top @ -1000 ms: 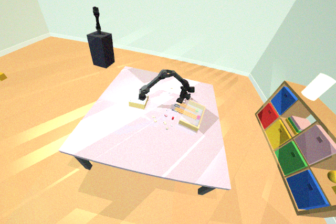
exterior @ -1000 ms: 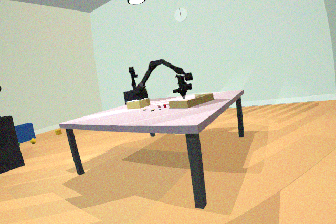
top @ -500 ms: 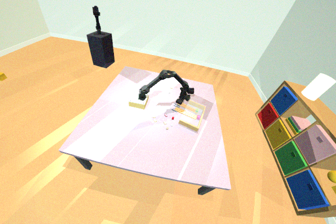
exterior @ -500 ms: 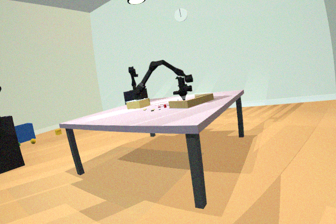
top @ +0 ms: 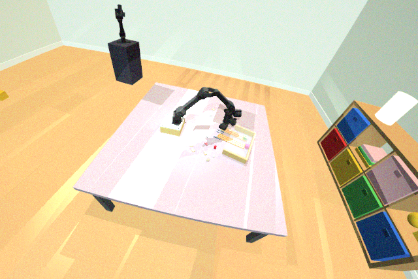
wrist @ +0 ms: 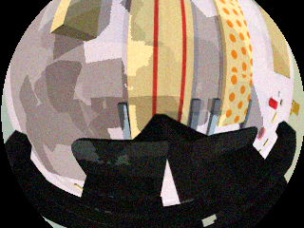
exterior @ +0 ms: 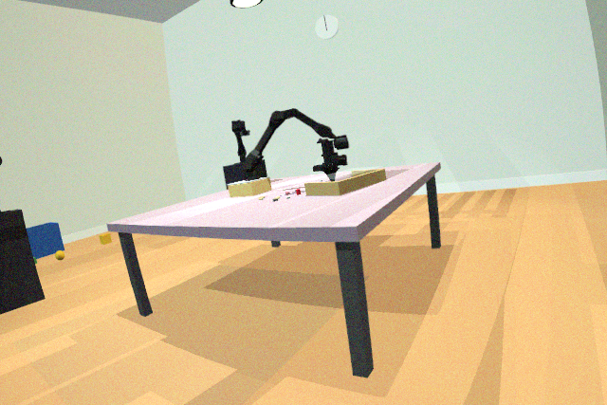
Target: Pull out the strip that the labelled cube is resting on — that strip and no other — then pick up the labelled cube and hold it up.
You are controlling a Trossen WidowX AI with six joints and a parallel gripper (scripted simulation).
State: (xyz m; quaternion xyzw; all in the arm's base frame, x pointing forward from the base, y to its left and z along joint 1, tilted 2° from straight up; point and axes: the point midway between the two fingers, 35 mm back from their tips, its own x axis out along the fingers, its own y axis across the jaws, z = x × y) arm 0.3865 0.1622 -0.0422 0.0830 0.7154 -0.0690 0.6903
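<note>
The orange-dotted strip lies 9 cm ahead of my gripper tip and 11 cm to the right of it. Also, from my gripper tip: small red piece (3 cm behind, 24 cm to the right).
</note>
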